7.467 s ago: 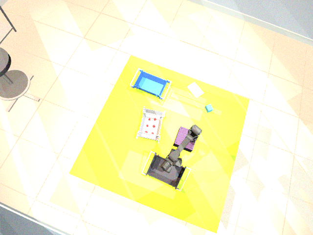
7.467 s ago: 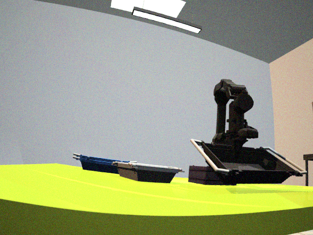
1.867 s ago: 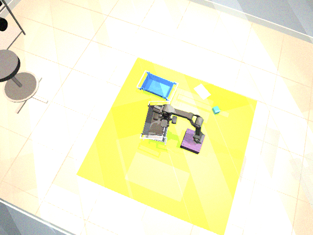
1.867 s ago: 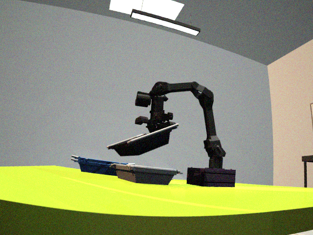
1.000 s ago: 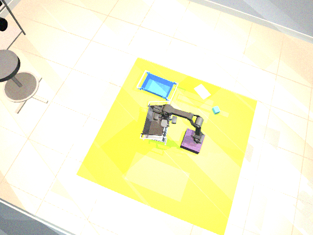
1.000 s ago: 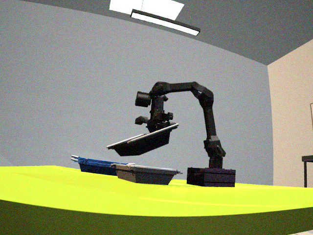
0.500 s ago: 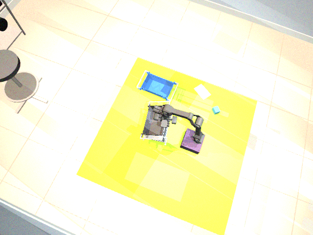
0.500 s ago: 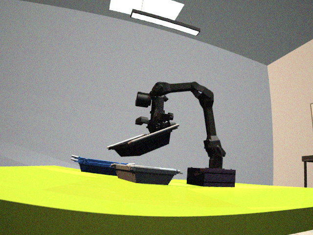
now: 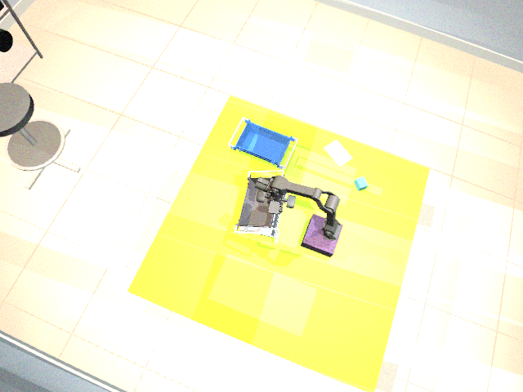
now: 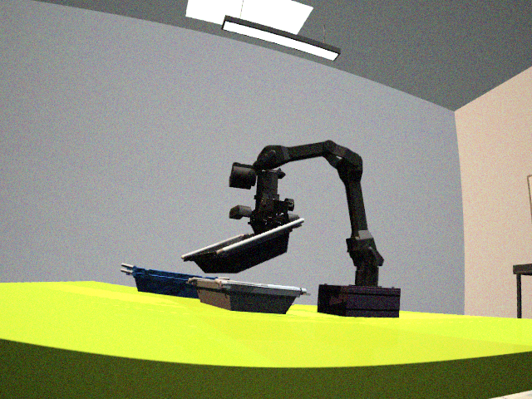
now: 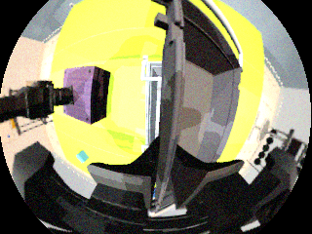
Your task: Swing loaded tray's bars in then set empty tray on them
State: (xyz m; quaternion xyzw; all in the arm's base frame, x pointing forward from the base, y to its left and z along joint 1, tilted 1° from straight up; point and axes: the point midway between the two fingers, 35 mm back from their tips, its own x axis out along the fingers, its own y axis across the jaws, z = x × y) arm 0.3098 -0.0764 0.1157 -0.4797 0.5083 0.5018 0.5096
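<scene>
Right now my gripper tip is 8 cm short of the dark grey tray and 1 cm above it. From my gripper tip the other things lie so: white card (46 cm to the right, 32 cm behind, 16 cm below); cyan block (47 cm behind, 28 cm to the right, 14 cm below).
</scene>
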